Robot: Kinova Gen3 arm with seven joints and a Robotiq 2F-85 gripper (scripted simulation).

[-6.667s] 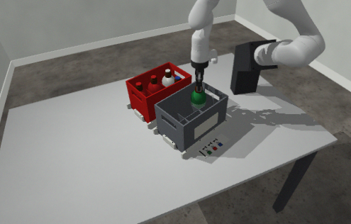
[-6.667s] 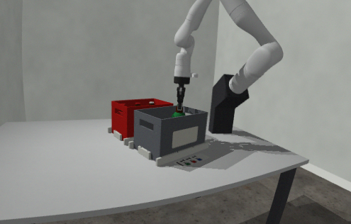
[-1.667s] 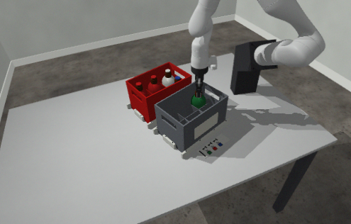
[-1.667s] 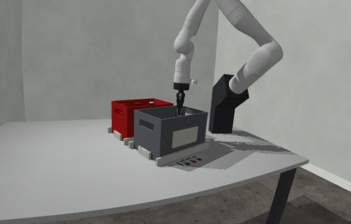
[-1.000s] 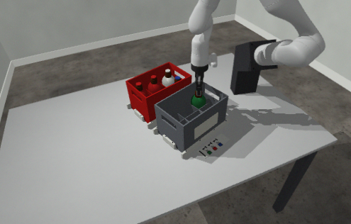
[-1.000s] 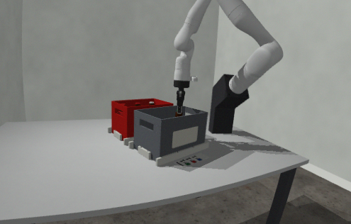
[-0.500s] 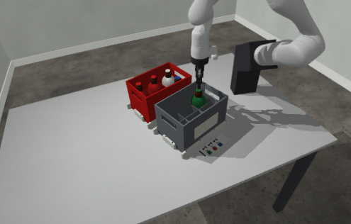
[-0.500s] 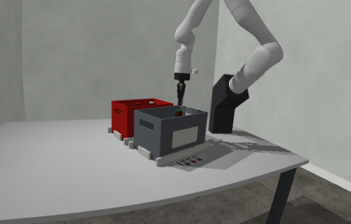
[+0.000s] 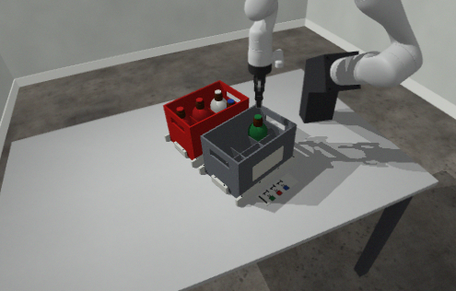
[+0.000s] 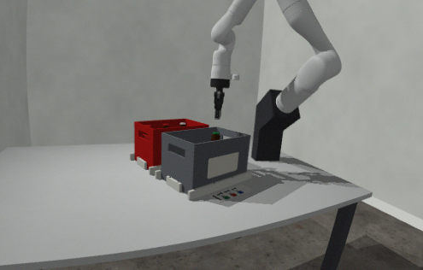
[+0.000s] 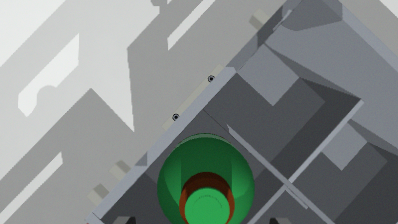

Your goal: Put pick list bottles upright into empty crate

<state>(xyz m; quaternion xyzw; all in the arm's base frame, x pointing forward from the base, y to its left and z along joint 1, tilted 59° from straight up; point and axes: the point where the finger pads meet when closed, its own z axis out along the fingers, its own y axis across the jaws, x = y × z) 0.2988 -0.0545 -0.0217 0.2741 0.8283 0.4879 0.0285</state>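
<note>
Now: hand 15 cm short of the red crate, 15 cm to the left of it and 15 cm above it. Round my hand: grey crate (7 cm ahead, 7 cm to the left, 15 cm below); blue-label bottle (6 cm ahead, 13 cm to the right, 15 cm below); green-label bottle (15 cm below).
</note>
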